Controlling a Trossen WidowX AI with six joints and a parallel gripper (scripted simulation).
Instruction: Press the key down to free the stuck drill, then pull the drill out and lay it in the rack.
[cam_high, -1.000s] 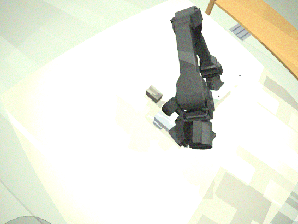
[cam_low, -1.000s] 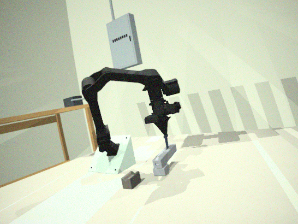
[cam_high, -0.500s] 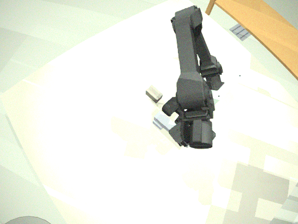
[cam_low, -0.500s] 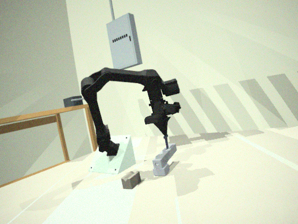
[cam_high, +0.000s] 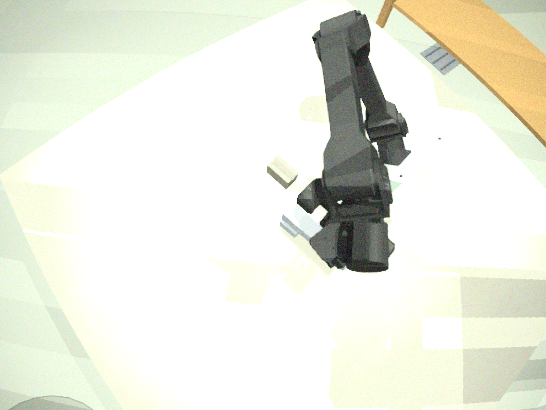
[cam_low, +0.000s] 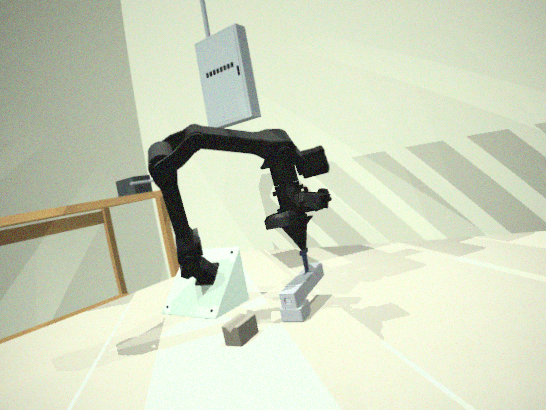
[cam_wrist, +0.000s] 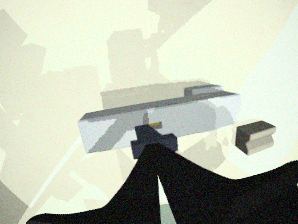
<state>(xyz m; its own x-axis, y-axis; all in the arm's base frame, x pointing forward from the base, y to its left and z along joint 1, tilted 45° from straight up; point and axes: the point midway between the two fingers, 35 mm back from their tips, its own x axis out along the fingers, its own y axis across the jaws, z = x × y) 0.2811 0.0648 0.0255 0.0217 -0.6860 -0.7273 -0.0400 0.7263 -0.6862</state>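
My gripper tip is now 30 mm above the key. Round my gripper tip: housing block 80 mm below, 30 mm to the right; dark grey rack 200 mm to the right, 110 mm below, 70 mm behind.
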